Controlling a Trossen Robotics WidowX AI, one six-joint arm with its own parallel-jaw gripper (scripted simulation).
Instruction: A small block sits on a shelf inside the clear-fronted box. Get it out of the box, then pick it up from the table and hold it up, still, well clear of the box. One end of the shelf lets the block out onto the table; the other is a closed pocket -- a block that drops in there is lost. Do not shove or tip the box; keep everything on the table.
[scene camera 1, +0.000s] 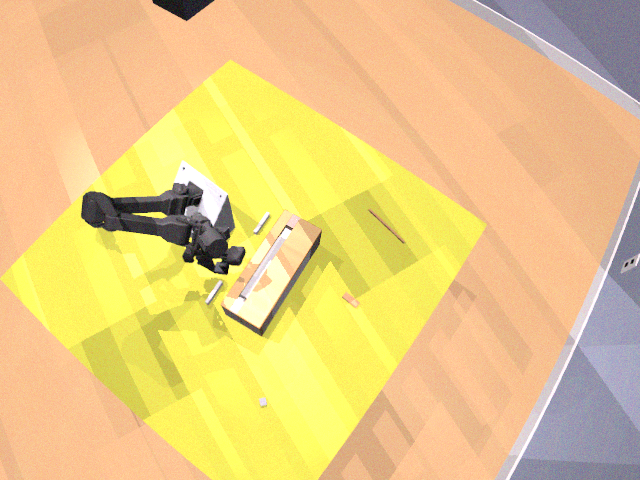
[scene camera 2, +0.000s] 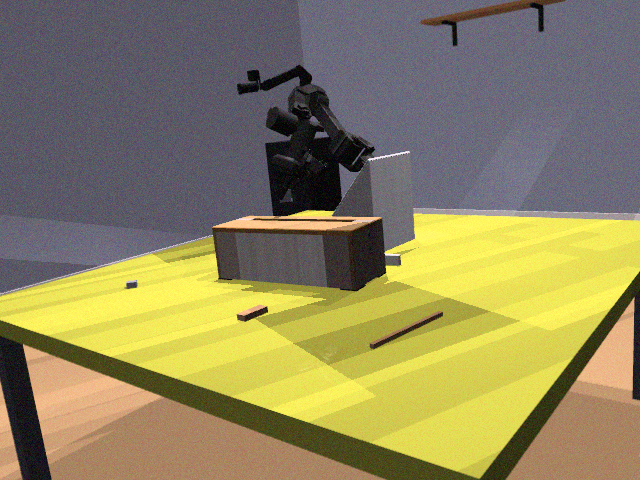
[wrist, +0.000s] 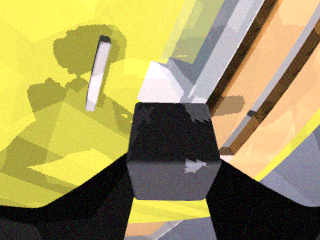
Scene:
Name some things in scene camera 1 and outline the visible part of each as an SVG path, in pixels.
My gripper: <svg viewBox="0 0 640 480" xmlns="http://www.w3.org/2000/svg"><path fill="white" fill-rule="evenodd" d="M182 259L184 262L194 263L196 256L196 265L209 269L217 274L214 272L216 265L213 259L222 259L219 267L225 275L228 275L229 265L241 266L247 251L244 246L231 246L222 256L215 258L208 252L204 252L202 247L198 245L197 250L186 248ZM214 227L225 240L230 238L229 227Z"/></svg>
A box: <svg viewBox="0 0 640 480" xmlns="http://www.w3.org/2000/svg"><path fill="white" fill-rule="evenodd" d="M221 280L219 280L205 300L206 305L211 303L223 284ZM269 212L265 213L253 230L255 235L258 234L269 218ZM284 209L221 303L226 316L260 336L264 335L277 310L320 245L322 229Z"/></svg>

